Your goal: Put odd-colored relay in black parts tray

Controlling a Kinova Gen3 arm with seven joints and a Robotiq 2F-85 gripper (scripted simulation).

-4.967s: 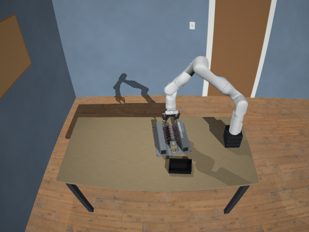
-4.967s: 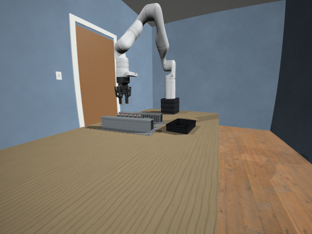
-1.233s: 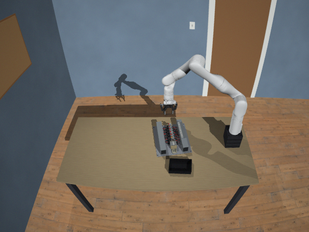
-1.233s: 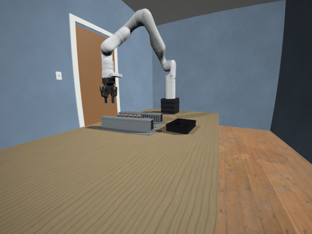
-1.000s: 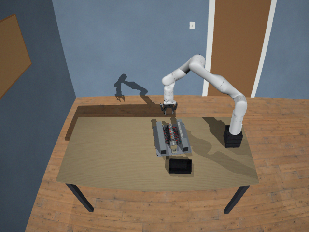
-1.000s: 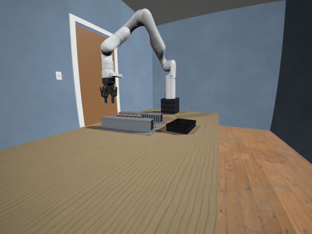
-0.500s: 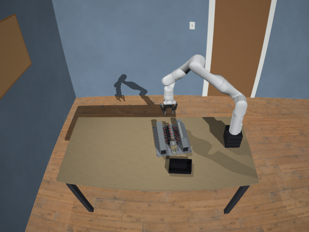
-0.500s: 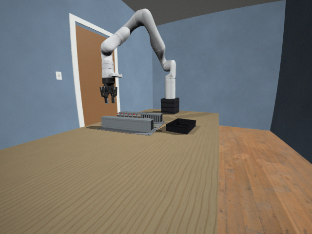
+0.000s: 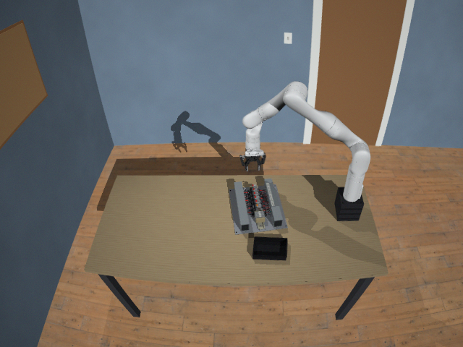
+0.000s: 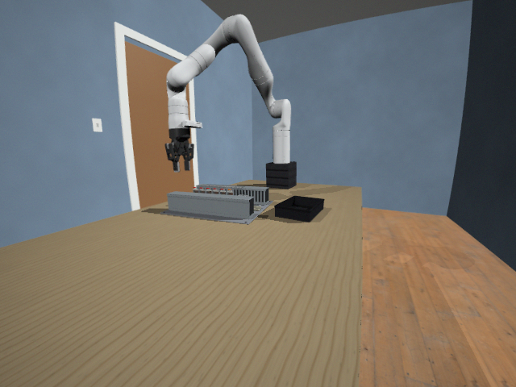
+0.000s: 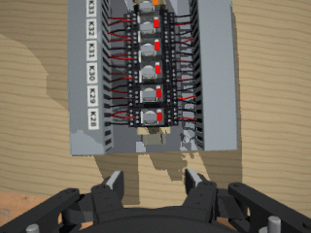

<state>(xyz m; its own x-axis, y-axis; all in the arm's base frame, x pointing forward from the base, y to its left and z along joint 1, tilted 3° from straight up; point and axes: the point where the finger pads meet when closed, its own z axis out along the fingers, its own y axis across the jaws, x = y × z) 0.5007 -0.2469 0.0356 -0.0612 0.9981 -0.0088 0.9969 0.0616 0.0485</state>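
Now: the clear relay 200 mm to the left of my hand, 90 mm below it and 10 mm behind it. From my hand the other things lie so: grey panel (160 mm to the left, 140 mm below, 10 mm behind); black parts tray (440 mm to the left, 120 mm below, 50 mm behind).
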